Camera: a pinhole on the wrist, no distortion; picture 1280 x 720 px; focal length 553.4 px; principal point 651.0 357.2 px. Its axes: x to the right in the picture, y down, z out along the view. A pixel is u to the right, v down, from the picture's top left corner.
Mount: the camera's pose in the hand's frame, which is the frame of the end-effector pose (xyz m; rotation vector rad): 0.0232 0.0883 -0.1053 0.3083 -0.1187 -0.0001
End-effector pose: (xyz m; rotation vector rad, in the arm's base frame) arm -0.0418 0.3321 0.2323 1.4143 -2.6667 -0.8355
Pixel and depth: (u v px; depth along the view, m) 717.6 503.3 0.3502
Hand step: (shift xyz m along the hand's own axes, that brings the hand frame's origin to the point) 0.0226 0.0696 0.2589
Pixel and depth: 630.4 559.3 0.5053
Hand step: -0.0577 0.1115 0.4263
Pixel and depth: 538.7 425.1 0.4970
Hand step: -0.1360 -0.0022 0.3715
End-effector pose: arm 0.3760 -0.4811 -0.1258 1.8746 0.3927 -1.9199
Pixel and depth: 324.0 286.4 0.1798
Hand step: -0.1028 0.0139 0.0454
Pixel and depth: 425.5 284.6 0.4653
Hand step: -0.2182 -0.1073 0.2943
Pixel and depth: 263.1 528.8 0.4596
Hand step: -0.3528 0.0908 0.3350
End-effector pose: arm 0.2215 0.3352 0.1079 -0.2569 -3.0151 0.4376
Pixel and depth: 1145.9 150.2 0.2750
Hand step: 0.2372 -0.0975 0.1523
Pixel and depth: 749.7 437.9 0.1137
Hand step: 0.0298 0.0693 0.0096
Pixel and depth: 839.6 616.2 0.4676
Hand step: 0.1230 0.1524 0.4218
